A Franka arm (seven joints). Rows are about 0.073 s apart.
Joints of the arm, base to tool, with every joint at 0 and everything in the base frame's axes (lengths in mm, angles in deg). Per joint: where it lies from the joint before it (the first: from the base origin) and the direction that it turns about. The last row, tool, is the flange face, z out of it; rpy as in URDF.
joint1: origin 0 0 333 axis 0 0 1
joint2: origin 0 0 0 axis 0 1 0
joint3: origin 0 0 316 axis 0 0 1
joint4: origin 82.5 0 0 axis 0 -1 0
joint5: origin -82.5 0 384 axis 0 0 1
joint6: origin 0 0 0 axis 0 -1 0
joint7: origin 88 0 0 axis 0 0 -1
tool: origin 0 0 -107 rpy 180 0 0
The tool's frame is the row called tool.
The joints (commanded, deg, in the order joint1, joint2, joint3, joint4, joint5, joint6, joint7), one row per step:
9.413 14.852 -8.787 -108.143 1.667 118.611 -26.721
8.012 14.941 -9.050 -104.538 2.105 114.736 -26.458
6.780 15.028 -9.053 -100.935 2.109 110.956 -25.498
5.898 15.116 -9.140 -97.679 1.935 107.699 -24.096
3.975 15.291 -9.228 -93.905 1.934 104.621 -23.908
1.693 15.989 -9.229 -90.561 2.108 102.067 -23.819
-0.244 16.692 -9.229 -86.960 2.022 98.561 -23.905
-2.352 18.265 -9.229 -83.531 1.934 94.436 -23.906
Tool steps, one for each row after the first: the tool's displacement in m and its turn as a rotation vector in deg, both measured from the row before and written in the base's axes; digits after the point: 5 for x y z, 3 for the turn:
0.00768 -0.01595 0.02213 0.340 0.339 -2.045
0.00614 -0.01219 0.02261 -0.018 0.259 -2.078
0.00448 -0.00974 0.02089 -0.262 0.090 -2.187
0.00444 -0.02097 0.02464 -0.065 -0.522 -2.069
0.00318 -0.02403 0.01623 0.067 -0.108 -2.305
0.00063 -0.02038 0.01700 -0.065 0.620 -1.703
-0.00041 -0.02202 0.00509 0.104 2.272 -1.982

